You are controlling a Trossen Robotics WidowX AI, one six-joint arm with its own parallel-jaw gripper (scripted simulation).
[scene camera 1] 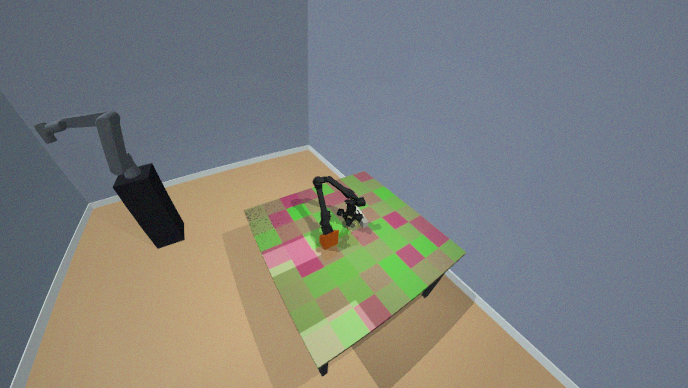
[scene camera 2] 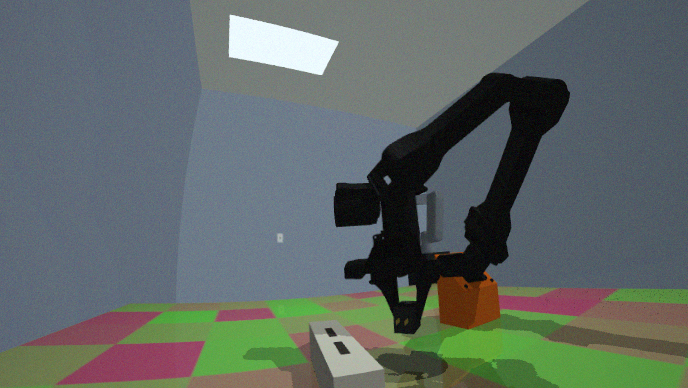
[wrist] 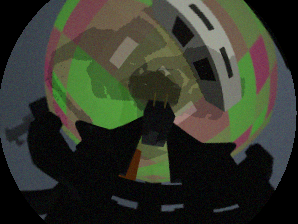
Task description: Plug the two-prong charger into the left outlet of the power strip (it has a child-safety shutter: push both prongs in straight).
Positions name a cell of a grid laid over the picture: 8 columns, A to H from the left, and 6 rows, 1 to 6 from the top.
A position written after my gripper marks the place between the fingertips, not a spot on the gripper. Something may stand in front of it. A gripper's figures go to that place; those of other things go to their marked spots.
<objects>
My gripper (scene camera 2: E5): 0.42 m from the lens. A two-prong charger (scene camera 2: E5) is 0.39 m from the lens.
</objects>
